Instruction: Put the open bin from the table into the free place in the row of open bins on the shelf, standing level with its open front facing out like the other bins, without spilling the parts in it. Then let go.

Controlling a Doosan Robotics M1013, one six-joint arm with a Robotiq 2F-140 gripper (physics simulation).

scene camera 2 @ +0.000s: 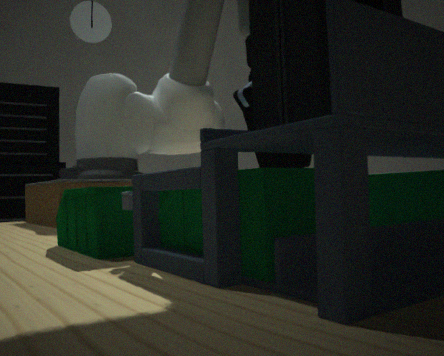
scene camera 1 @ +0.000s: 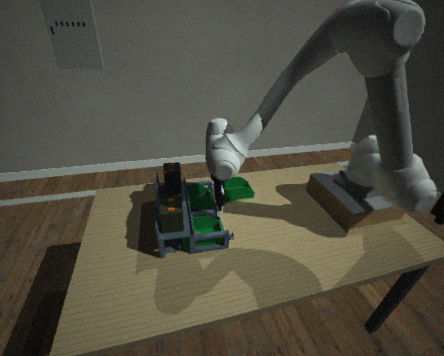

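Pixels of known places: gripper, between the fingertips: [scene camera 1: 219, 215]; arm's base, origin of its link: [scene camera 2: 107, 181] [scene camera 1: 357, 187].
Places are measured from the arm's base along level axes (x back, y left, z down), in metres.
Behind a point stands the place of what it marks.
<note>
The loose green open bin [scene camera 1: 239, 188] {x -0.570, y -0.194, z 0.030 m} [scene camera 2: 93, 220] {x -0.636, y -0.301, z 0.061 m} stands on the table right behind the grey shelf [scene camera 1: 188, 219] {x -0.868, y -0.007, z -0.001 m} [scene camera 2: 219, 212] {x -0.845, y -0.295, z 0.049 m}. Two more green bins [scene camera 1: 199, 197] {x -0.784, y -0.168, z 0.025 m} [scene camera 1: 206, 226] {x -0.788, y -0.028, z 0.079 m} sit in the shelf's right row; in the scene camera 2 view they show through the frame [scene camera 2: 181, 219] {x -0.760, y -0.271, z 0.058 m} [scene camera 2: 270, 212] {x -0.875, y -0.276, z 0.050 m}. My gripper [scene camera 1: 219, 210] {x -0.709, y -0.085, z 0.081 m} [scene camera 2: 284, 162] points straight down and is shut and empty. It hangs at the shelf's right edge, between the two shelf bins and just left of the loose bin, without touching it.
A black box [scene camera 1: 172, 176] {x -0.897, y -0.190, z -0.098 m} stands on an olive box [scene camera 1: 170, 216] {x -0.940, y 0.047, z -0.081 m} with orange marks in the shelf's left row. The robot's base [scene camera 1: 341, 198] {x -0.151, y 0.050, z 0.001 m} sits on a block at the table's right. The table's front edge [scene camera 1: 256, 311] {x -0.725, y 0.357, z 0.114 m} is near.
</note>
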